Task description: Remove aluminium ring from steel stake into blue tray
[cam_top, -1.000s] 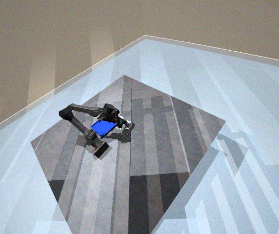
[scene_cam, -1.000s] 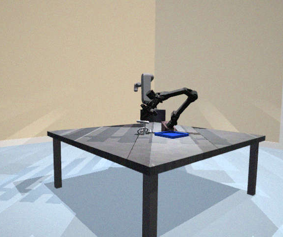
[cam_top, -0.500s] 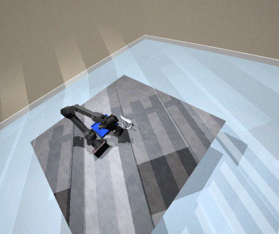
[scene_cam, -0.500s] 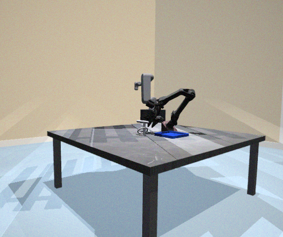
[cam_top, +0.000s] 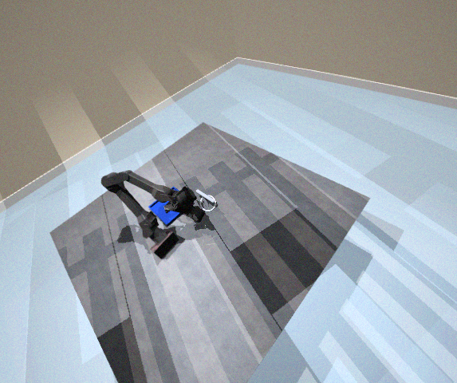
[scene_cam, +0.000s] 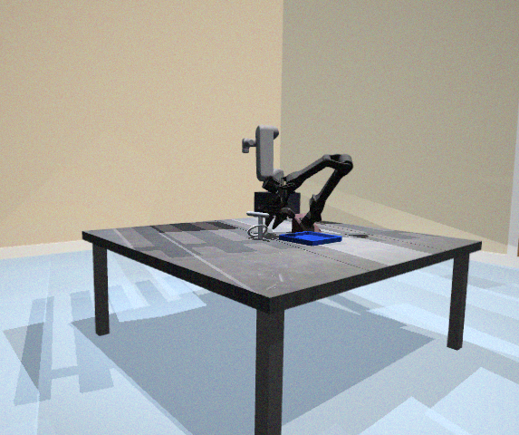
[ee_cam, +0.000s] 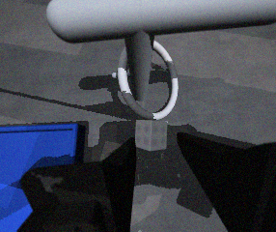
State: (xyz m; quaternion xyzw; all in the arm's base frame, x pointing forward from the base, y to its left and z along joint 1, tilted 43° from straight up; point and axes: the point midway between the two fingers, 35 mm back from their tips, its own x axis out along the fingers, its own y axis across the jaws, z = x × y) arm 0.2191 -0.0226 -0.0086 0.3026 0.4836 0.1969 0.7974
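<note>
Now: the aluminium ring 60 mm ahead of my gripper tip and 10 mm below it. From my gripper tip the other things lie so: blue tray: 190 mm to the left, 70 mm behind, 30 mm below.
</note>
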